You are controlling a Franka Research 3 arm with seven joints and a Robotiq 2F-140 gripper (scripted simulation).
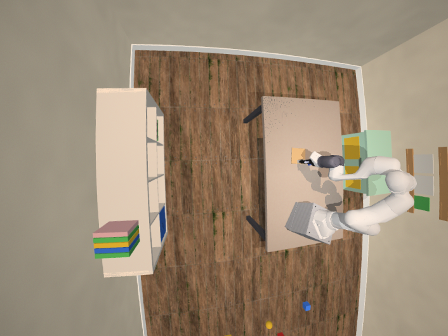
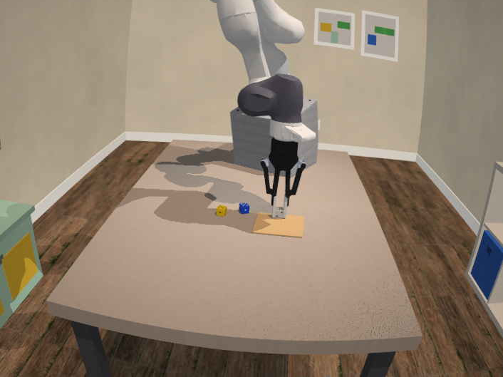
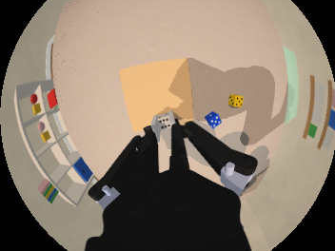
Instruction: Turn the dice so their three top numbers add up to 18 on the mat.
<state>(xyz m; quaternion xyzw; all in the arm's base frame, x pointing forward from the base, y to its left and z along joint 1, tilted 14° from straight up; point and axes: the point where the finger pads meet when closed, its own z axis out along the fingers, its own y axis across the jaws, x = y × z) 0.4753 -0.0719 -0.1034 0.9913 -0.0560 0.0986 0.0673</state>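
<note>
The white die lies 2 cm below my hand. Round my hand: blue die (10 cm to the right, 4 cm behind, 3 cm below); then yellow die (17 cm to the right, 3 cm below, 2 cm behind); then mat (5 cm ahead, 4 cm below, 1 cm to the right).
</note>
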